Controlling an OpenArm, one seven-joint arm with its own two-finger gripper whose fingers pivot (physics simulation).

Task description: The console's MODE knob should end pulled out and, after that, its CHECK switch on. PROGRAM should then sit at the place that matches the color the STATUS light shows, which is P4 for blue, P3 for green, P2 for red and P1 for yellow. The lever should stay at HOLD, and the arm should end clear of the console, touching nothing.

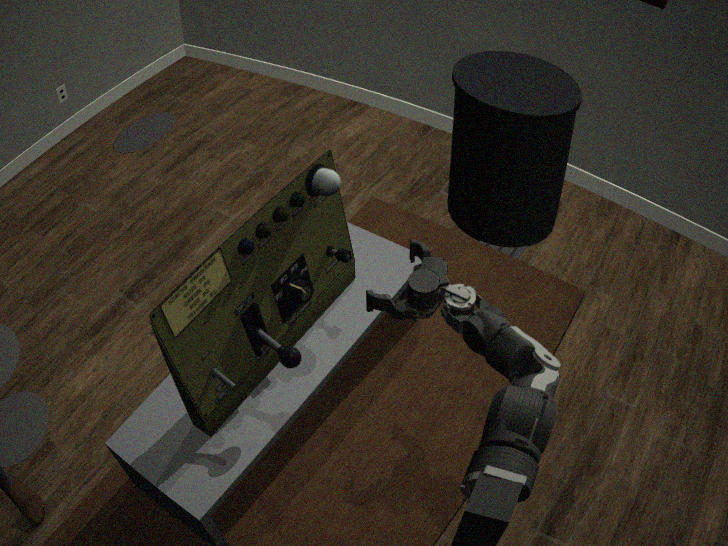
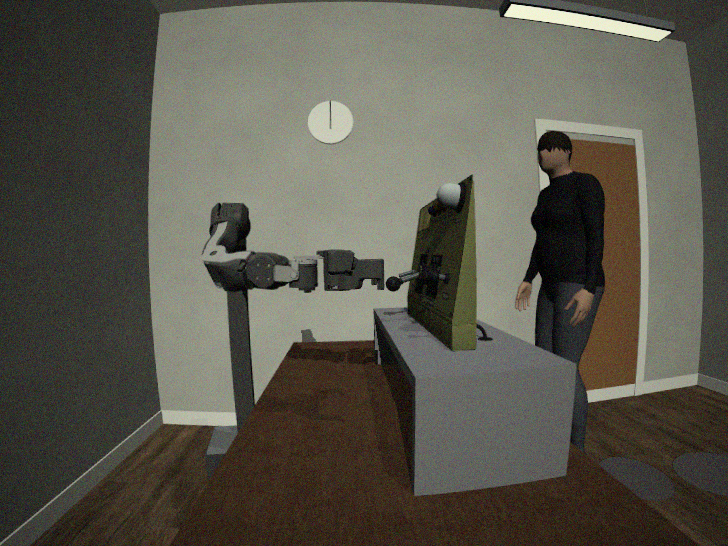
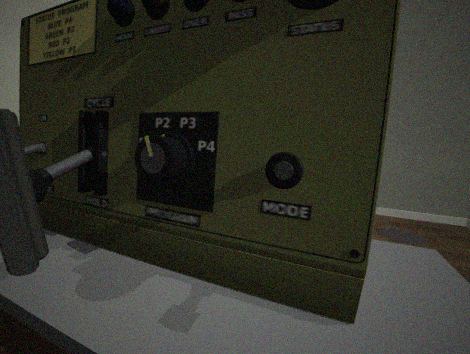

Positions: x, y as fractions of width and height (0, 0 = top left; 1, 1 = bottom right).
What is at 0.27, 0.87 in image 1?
A grey bench.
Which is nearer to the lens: the lever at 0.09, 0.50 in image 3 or the mode knob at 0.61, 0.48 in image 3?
The mode knob.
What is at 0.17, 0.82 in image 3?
A grey bench.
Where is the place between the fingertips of my gripper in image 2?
0.52, 0.50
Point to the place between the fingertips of my gripper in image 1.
0.54, 0.50
